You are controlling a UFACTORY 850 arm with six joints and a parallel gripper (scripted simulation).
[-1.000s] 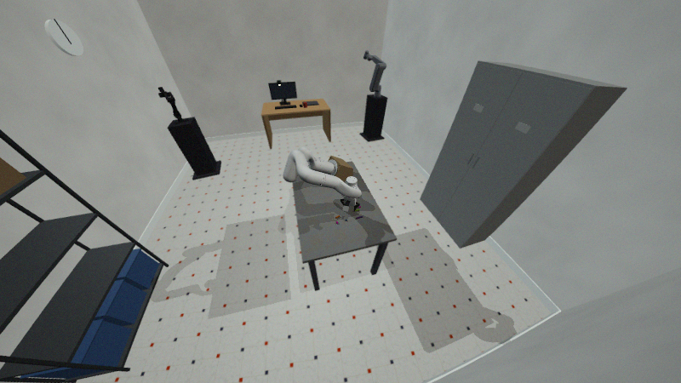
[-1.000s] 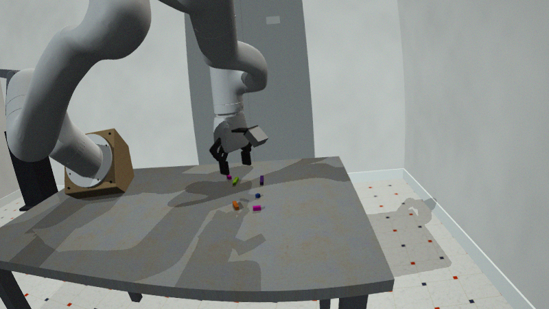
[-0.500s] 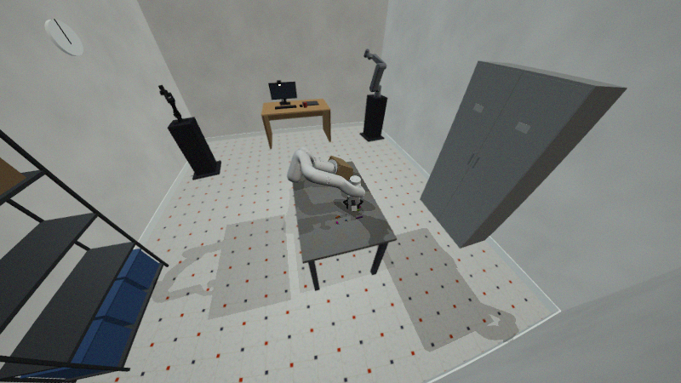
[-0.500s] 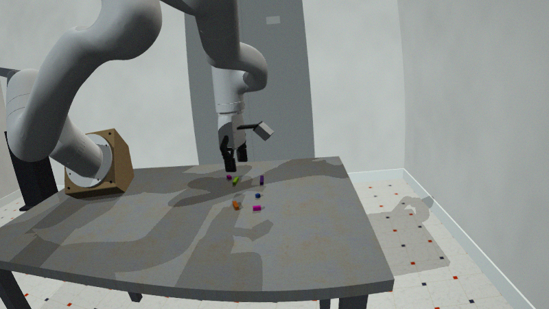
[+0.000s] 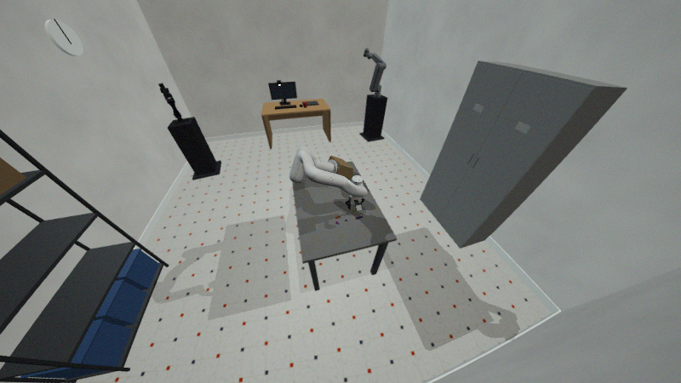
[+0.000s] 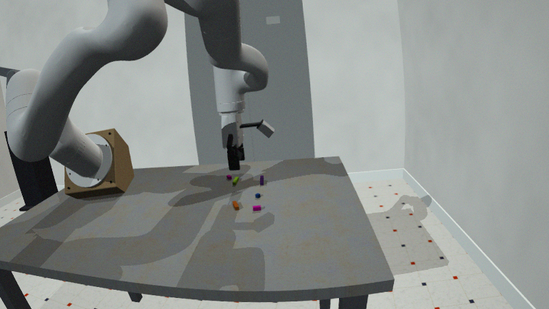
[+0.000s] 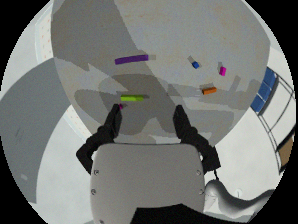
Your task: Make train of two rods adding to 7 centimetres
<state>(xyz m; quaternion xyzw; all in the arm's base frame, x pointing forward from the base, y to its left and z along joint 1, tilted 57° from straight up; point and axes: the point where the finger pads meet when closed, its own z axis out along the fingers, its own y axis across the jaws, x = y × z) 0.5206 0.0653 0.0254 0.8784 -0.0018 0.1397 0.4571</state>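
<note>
Right now the blue rod is 50 mm ahead of my hand, 100 mm to the right of it and 70 mm below it. From my hand the other things lie so: lime rod (20 mm behind, 40 mm to the left, 70 mm below); then orange rod (10 mm behind, 150 mm to the right, 70 mm below); then purple rod (70 mm ahead, 20 mm to the left, 70 mm below).
</note>
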